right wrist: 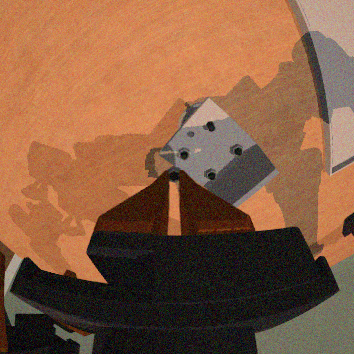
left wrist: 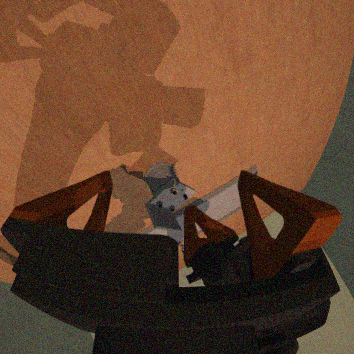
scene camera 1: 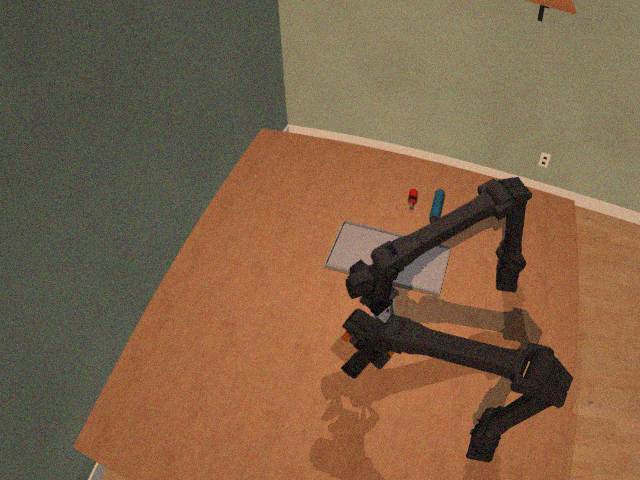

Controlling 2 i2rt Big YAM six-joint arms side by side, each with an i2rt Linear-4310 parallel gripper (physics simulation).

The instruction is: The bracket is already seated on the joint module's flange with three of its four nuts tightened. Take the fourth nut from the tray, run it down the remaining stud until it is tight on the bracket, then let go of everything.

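The grey bracket sits on the joint module, which is mostly hidden beneath it. In the right wrist view, hex nuts sit around three studs; the stud near the bracket's top corner shows no ring of nut around it. My right gripper is shut on a small dark nut at its fingertips, over the bracket's lower left edge in that view. My left gripper is open and empty, its fingers spread wide, with the bracket appearing between them.
The pale tray lies beside the module, partly under the right arm. A red-handled tool and a blue cylinder lie behind it. Both arms are close together around the bracket, casting shadows across the table.
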